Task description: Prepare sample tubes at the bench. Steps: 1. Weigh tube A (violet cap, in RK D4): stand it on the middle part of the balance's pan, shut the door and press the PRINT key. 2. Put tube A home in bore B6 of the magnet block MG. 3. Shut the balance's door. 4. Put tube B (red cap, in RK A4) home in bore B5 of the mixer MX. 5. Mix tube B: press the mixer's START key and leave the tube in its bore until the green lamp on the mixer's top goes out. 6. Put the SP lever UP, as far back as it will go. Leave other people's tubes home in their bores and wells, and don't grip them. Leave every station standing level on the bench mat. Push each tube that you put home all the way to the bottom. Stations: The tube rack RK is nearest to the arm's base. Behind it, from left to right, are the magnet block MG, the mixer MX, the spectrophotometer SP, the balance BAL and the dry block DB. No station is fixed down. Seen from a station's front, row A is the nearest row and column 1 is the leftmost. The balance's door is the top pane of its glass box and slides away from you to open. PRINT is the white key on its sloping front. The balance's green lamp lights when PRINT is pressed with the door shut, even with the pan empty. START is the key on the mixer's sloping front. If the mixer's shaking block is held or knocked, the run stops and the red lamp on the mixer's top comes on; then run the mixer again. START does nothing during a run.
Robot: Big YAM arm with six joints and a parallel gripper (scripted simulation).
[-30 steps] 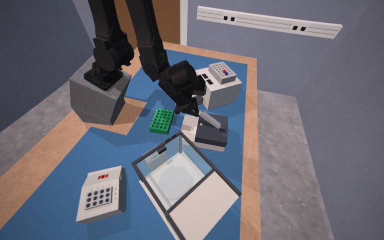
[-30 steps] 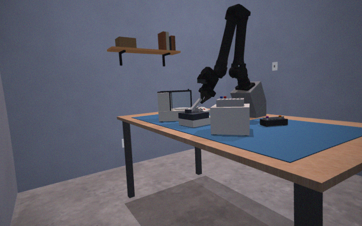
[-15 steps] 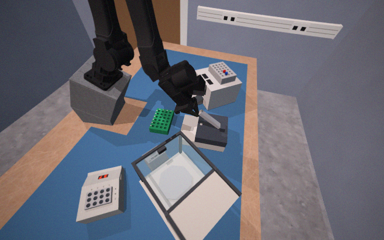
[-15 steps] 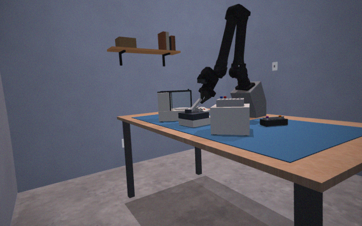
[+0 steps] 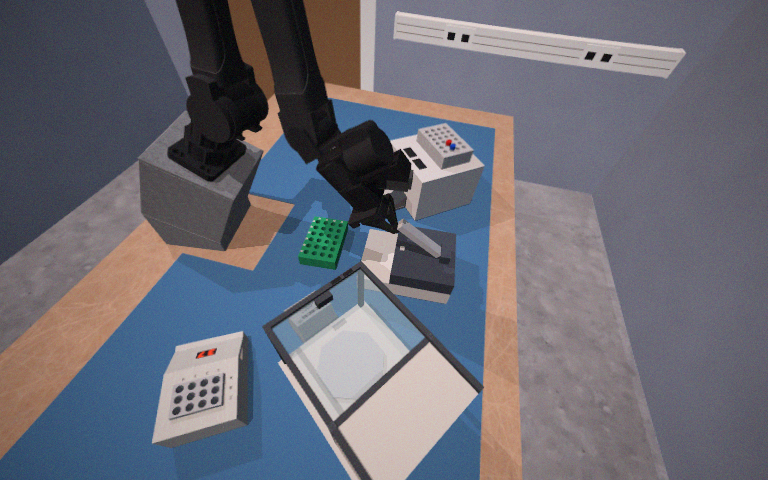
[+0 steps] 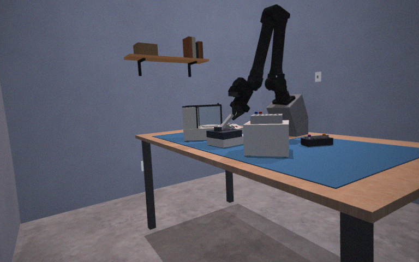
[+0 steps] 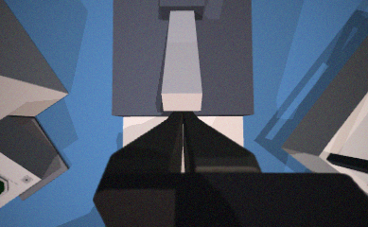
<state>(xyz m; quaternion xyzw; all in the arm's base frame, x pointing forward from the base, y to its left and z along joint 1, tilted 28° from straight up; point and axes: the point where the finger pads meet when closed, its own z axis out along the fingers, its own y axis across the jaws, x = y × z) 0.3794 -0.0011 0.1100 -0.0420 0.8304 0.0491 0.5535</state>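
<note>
Now: the SP lever 50 mm ahead of my hand, 10 mm to the left of it and 10 mm below it. Round my hand: green rack RK: 170 mm behind, 10 mm to the left, 120 mm below; then white print key: 120 mm behind, 180 mm to the right, 70 mm below; then green start key: 90 mm behind, 180 mm to the left, 70 mm below.
</note>
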